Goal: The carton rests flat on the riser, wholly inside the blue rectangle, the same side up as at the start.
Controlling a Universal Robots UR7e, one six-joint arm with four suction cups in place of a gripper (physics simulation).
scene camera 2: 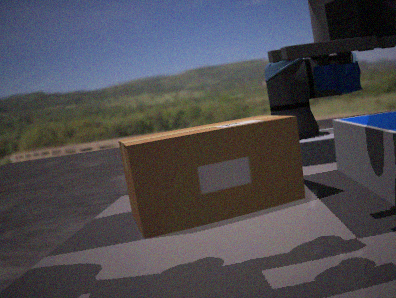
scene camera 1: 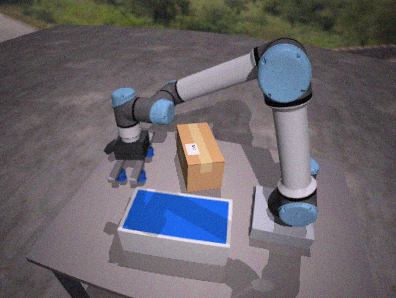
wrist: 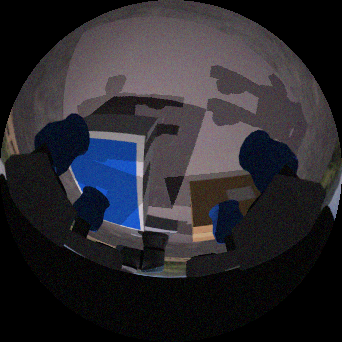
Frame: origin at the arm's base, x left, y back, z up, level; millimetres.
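Where they show: end effector, tool point: point(scene camera 2: 382, 82) point(wrist: 159, 181); arm's base, origin of the base link: point(wrist: 154, 235).
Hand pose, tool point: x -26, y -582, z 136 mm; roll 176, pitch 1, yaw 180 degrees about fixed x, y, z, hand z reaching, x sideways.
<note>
Things, the pixels of their centre, and the offset from my tool point. Level surfaces: height alone.
- brown carton, body centre: point(scene camera 2: 210, 169) point(wrist: 234, 207) point(scene camera 1: 197, 154) dy +218, dx -246, dz -121 mm
- white riser, body centre: point(wrist: 113, 182) point(scene camera 1: 178, 225) dy +169, dx +145, dz -139 mm
- blue rectangle, body centre: point(wrist: 105, 198) point(scene camera 1: 178, 214) dy +169, dx +145, dz -79 mm
- table, its level: dz -199 mm
A brown carton point(scene camera 1: 202, 150) point(scene camera 2: 175, 185) point(wrist: 202, 202) stands flat on the table beside the riser. Its top carries a tape strip and a white label, and a grey label shows on a long side. The white riser point(scene camera 1: 175, 250) point(scene camera 2: 355, 155) point(wrist: 140, 185) has a blue rectangle point(scene camera 1: 175, 215) point(scene camera 2: 377, 120) point(wrist: 115, 180) on top; the carton is outside it. My gripper point(scene camera 1: 134, 164) point(scene camera 2: 336, 75) point(wrist: 162, 182) hangs above the table, left of the carton in scene camera 1, its blue cups apart from the carton and holding nothing. Two cups partly cover the carton in the wrist view.
The arm's base stands on a grey block point(scene camera 1: 280, 236) to the right of the riser in scene camera 1. The upper arm reaches high over the table point(scene camera 1: 80, 235) behind the carton. The table's left and front edges show in scene camera 1.
</note>
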